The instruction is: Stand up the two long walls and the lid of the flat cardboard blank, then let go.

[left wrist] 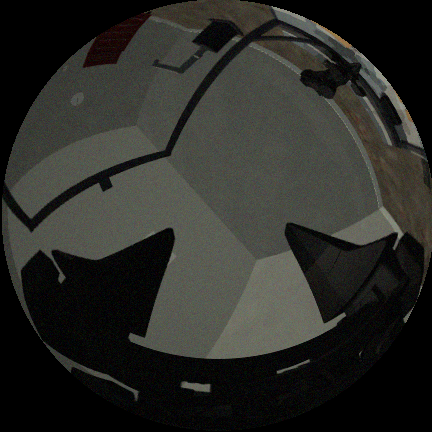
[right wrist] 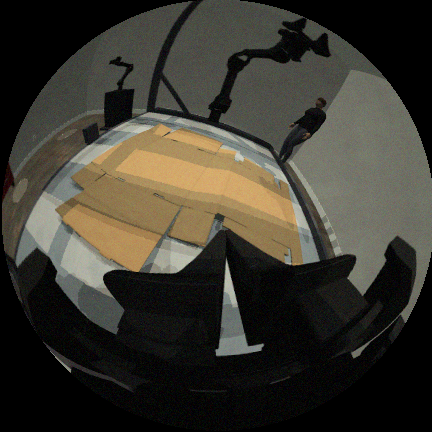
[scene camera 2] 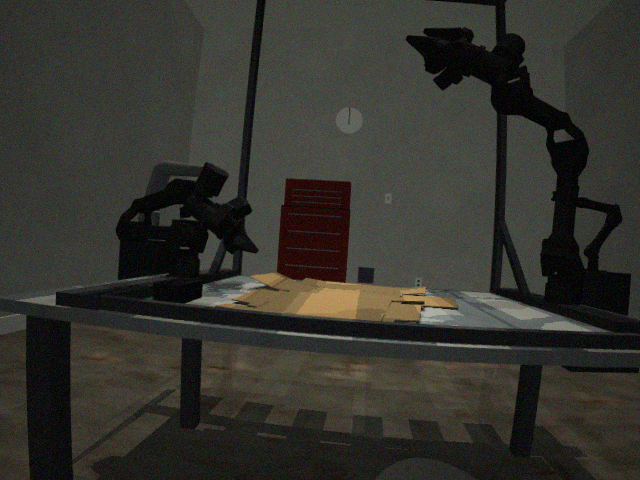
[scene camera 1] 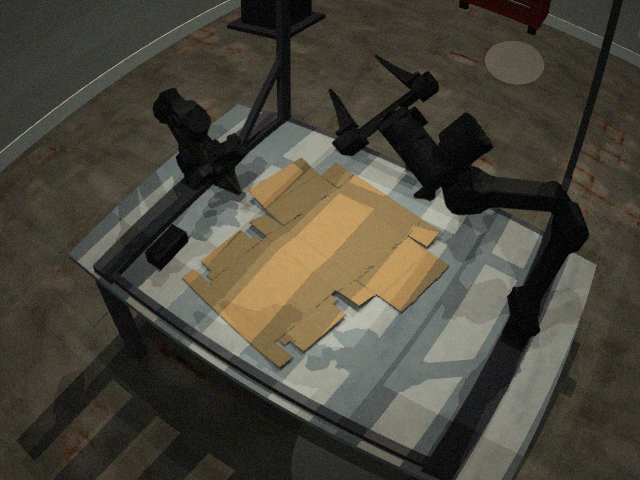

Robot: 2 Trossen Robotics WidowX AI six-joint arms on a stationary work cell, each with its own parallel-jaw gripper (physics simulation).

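Seen in the pictures: left gripper, fingertip midpoint: (left wrist: 230, 231) (scene camera 2: 415, 33) (scene camera 1: 352, 72); right gripper, fingertip midpoint: (right wrist: 224, 234) (scene camera 2: 257, 251) (scene camera 1: 240, 193); left arm's base, origin of the base link: (right wrist: 212, 120) (scene camera 2: 560, 303) (scene camera 1: 516, 336); right arm's base, origin of the base link: (scene camera 2: 182, 276).
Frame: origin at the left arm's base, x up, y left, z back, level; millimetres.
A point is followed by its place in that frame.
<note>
The cardboard blank (scene camera 1: 310, 248) {x -16, y 21, z -537 mm} (scene camera 2: 330, 302) {x -9, y 151, z -544 mm} (right wrist: 200, 175) {x -16, y 17, z -531 mm} lies spread out flat on the table; its long walls and lid are down, and a few outer flaps tilt up slightly. A sliver of cardboard (left wrist: 336, 36) shows at the upper edge of the left wrist view. My left gripper (scene camera 1: 353, 72) {x 565, y 116, z -400 mm} (scene camera 2: 416, 34) {x 565, y 116, z -400 mm} (left wrist: 230, 231) {x 565, y 116, z -400 mm} (right wrist: 316, 27) is open and empty, raised high above the table's far side and pointing away from the blank. My right gripper (scene camera 1: 239, 192) {x 76, y 40, z -721 mm} (scene camera 2: 255, 251) {x 76, y 40, z -721 mm} (right wrist: 224, 234) {x 76, y 40, z -721 mm} is shut on nothing, above the table just left of the blank, tips apart from the cardboard.
A small black block (scene camera 1: 166, 246) {x 16, y 230, z -809 mm} (scene camera 2: 177, 290) {x 6, y 276, z -799 mm} sits at the left of the table. Dark rails run along the table (scene camera 1: 444, 330) {x -19, y 58, z -165 mm} edges, and an upright post (scene camera 1: 283, 77) {x 154, y -346, z -875 mm} (scene camera 2: 248, 118) {x 509, y -340, z -881 mm} rises at the back left. A red cabinet (scene camera 2: 315, 232) and a person (right wrist: 307, 122) are beyond the table.
</note>
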